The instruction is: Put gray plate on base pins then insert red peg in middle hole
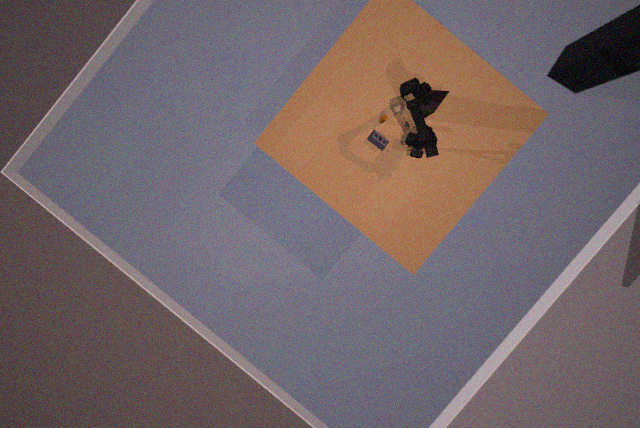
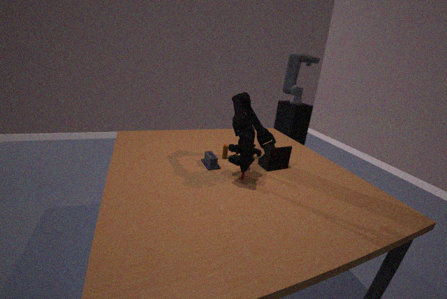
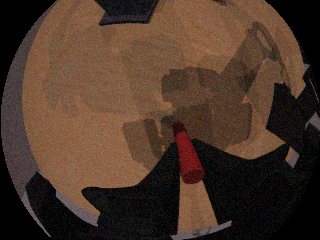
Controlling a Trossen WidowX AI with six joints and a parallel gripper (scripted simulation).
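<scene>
Right now my gripper tip is 80 mm short of the gray plate, 190 mm to the left of it and 10 mm below it. The rest, counted from my gripper tip: base (80 mm ahead, 190 mm to the right, 30 mm below); then red peg (right at my gripper tip).
</scene>
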